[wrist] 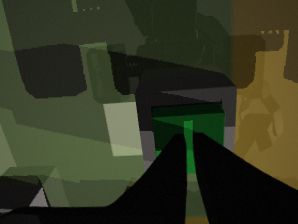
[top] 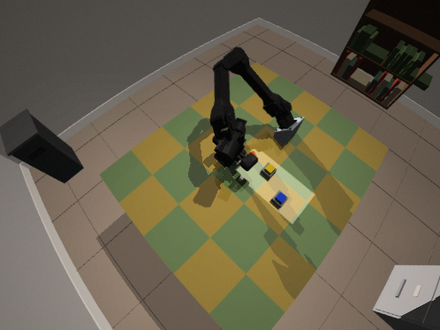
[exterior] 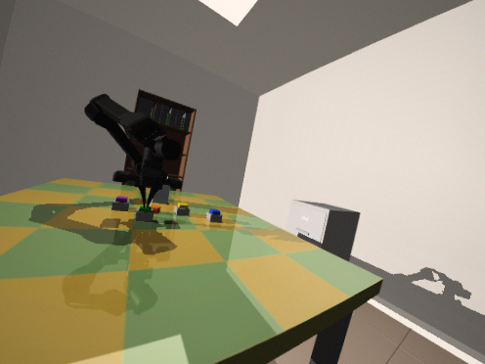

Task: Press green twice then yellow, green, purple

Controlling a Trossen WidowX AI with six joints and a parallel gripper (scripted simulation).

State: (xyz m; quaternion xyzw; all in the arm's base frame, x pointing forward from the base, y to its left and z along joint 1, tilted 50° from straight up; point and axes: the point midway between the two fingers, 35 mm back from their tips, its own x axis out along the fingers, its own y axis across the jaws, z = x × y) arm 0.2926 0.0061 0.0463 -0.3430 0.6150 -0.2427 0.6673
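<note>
The green button lies 10 mm below my gripper tip. From my gripper tip the other things lie so: blue button (240 mm to the left, 40 mm behind); then yellow button (120 mm to the left, 90 mm behind); then orange block (90 mm behind, 30 mm to the left, 30 mm below).
</note>
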